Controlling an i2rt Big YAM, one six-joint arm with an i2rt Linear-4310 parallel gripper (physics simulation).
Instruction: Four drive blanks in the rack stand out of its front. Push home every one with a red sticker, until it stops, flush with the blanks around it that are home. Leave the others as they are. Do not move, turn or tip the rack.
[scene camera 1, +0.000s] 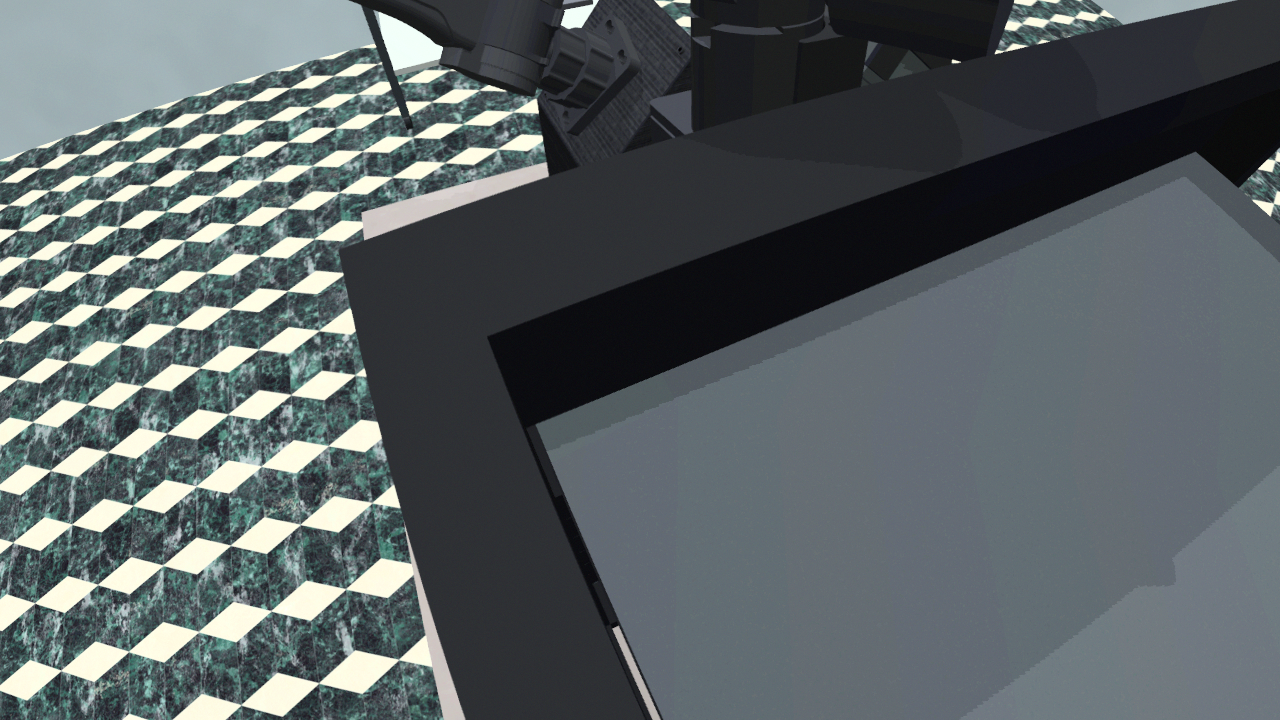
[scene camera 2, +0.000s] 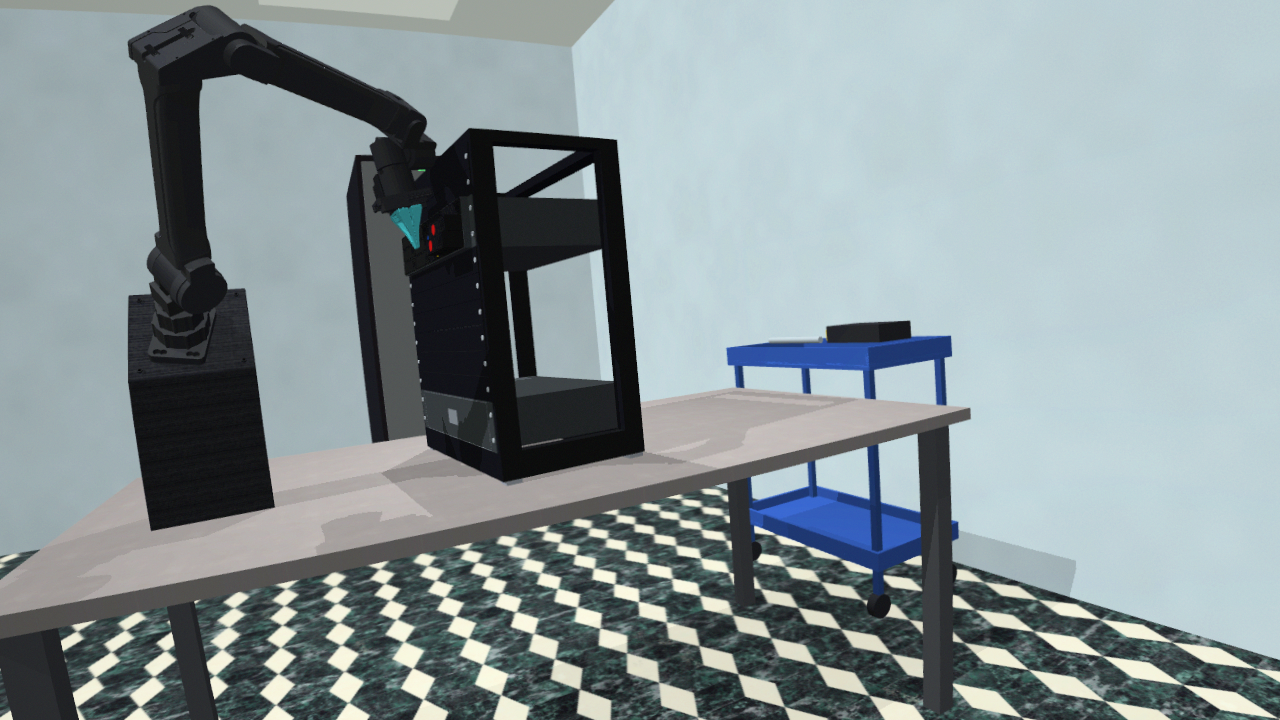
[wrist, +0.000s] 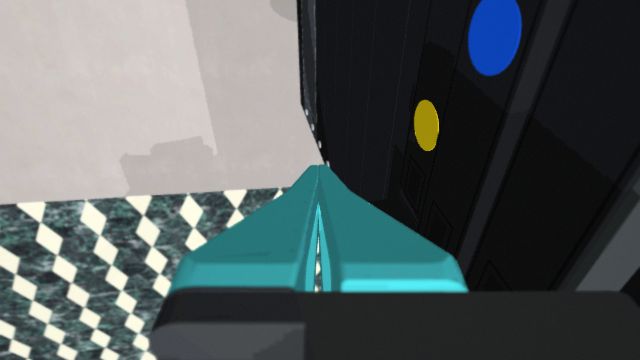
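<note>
The black rack stands upright on the table. In scene camera 2, two red stickers show one above the other on dark drive blanks high in its front. In the wrist view, a yellow sticker and a larger blue sticker show on dark blanks. How far each blank stands out is hard to tell in the dark. My gripper is shut and empty, its teal fingertips together, pointing down just in front of the drive bay. The fingers hide part of the bay; no red sticker shows in the wrist view.
The arm's black pedestal stands on the table in front of the rack. A tall dark cabinet stands behind the rack. A blue cart with a black box on top stands beyond the table's far end.
</note>
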